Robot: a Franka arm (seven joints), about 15 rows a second.
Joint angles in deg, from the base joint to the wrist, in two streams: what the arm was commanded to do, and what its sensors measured. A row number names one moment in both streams.
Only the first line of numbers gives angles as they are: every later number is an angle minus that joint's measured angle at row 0.
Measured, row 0:
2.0 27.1 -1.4 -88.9 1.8 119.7 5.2
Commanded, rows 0 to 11:
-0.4 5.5 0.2 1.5 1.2 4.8 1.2
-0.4 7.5 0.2 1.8 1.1 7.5 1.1
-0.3 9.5 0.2 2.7 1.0 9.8 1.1
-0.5 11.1 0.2 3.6 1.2 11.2 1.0
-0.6 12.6 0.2 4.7 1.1 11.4 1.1
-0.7 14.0 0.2 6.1 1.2 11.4 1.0
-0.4 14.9 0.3 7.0 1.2 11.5 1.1
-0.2 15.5 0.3 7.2 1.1 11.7 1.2
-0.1 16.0 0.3 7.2 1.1 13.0 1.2
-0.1 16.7 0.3 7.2 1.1 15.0 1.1
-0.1 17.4 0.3 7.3 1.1 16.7 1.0
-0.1 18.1 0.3 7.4 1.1 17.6 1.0
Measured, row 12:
0.0 16.2 0.1 6.0 0.1 15.9 0.8
